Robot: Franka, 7 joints.
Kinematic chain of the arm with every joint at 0, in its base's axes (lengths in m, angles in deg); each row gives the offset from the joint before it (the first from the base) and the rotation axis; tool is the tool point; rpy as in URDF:
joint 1: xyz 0 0 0.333 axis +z
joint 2: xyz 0 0 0 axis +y
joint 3: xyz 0 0 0.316 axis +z
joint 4: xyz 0.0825 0 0 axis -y
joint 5: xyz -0.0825 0 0.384 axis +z
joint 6: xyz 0 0 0 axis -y
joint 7: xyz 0.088 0 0 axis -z
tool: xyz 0 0 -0.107 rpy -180 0 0
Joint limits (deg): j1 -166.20..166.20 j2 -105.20..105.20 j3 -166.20..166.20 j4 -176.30..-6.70 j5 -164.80..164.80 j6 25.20..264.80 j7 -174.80..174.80
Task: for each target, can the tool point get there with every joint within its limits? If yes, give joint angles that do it. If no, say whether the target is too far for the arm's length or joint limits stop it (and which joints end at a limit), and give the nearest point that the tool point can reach.
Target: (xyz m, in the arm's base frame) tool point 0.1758 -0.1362 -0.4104
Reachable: no: joint limits stop it (at a limit: joint 2) | nearest point 0.1802 -0.1396 -0.3579 | short by 0.053 m
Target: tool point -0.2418 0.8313 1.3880
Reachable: no: too far | nearest point -0.1520 0.5226 0.9962 | short by 0.507 m
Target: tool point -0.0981 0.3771 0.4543
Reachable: yes | joints 79.04 -35.76 19.73 -158.72 -35.87 168.38 115.00
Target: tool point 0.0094 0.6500 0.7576
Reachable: yes | joints -69.18 -58.14 110.35 -35.06 65.86 216.21 -142.64
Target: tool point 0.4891 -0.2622 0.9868
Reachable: yes | joints -9.48 34.42 -71.32 -23.61 -7.41 152.41 22.49
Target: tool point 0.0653 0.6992 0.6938
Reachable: yes | joints 124.27 39.14 -57.62 -69.19 51.69 186.22 -136.12
